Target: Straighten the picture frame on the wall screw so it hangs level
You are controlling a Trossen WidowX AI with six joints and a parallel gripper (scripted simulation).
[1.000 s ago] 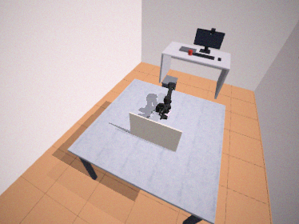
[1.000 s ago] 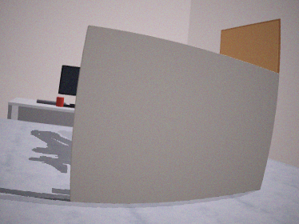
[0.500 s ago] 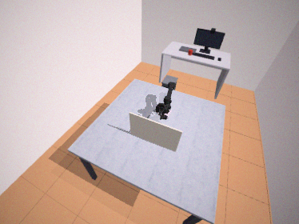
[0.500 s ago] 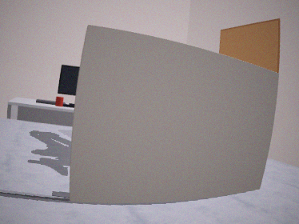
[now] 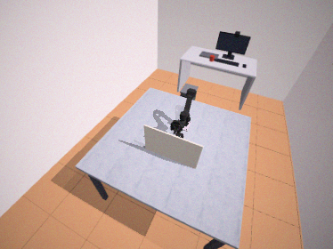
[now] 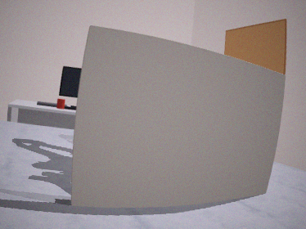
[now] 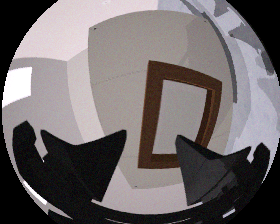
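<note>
The brown wooden picture frame is 50 mm ahead of my gripper tip, 20 mm to the left of it and 50 mm below it. Also, from my gripper tip: wall panel: 60 mm ahead, 10 mm to the left, 60 mm below.
</note>
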